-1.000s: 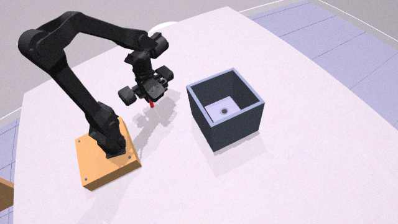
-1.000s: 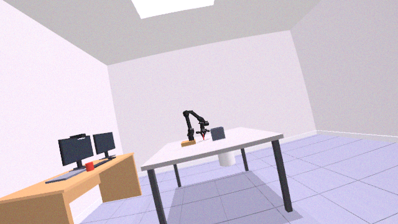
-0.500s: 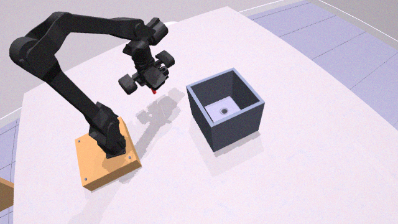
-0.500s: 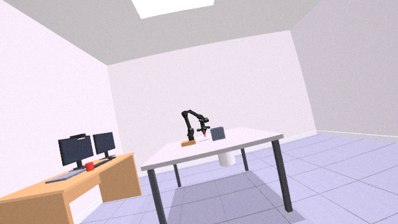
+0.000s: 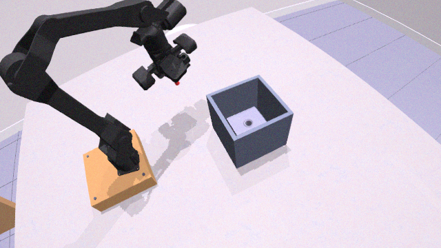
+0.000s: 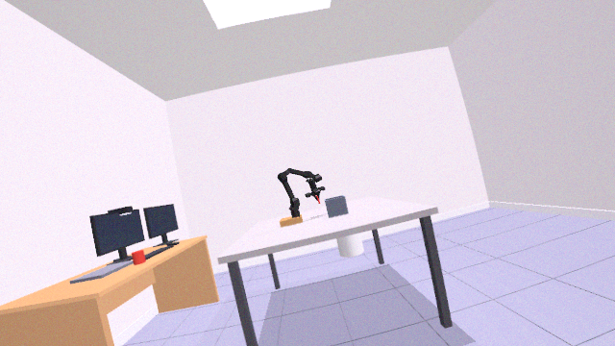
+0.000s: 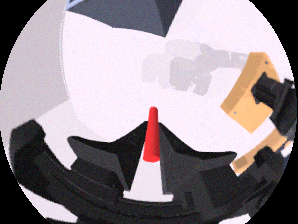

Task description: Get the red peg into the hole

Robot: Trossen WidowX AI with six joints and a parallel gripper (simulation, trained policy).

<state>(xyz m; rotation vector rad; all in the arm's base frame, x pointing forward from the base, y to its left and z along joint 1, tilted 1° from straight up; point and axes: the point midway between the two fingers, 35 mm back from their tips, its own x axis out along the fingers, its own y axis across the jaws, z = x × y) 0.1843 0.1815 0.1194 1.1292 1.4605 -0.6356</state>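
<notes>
Right now the pale plate is 19 cm to the right of my gripper tip, 16 cm ahead of it and 8 cm below it. Also, from my gripper tip: red peg 1 cm above.
</notes>
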